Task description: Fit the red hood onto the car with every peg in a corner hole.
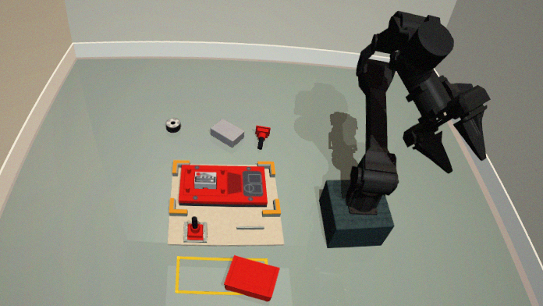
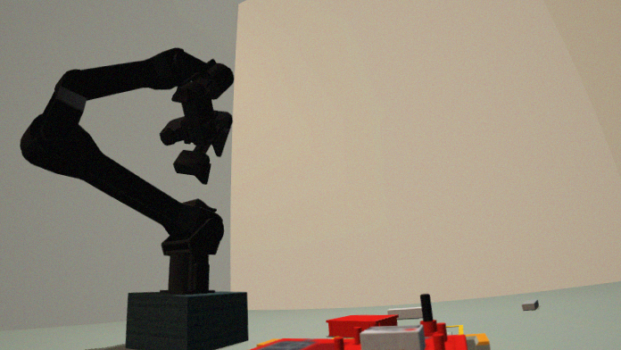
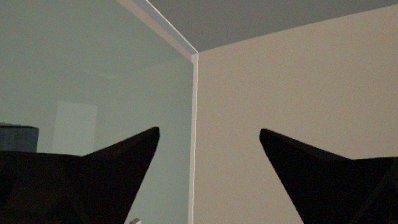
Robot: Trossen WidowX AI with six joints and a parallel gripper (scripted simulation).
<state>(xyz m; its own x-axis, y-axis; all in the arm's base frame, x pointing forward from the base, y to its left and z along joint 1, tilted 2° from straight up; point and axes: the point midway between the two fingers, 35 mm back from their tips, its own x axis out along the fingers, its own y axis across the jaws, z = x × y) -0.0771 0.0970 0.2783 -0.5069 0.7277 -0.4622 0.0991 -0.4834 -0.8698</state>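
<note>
Right now the red hood is 31 cm ahead of my gripper tip, 5 cm to the left of it and 33 cm below it. The rest, counted from my gripper tip: grey engine block 43 cm ahead, 17 cm to the right, 32 cm below; then black wheel 55 cm ahead, 37 cm to the right, 34 cm below; then jig 39 cm ahead, 15 cm to the right, 33 cm below.
</note>
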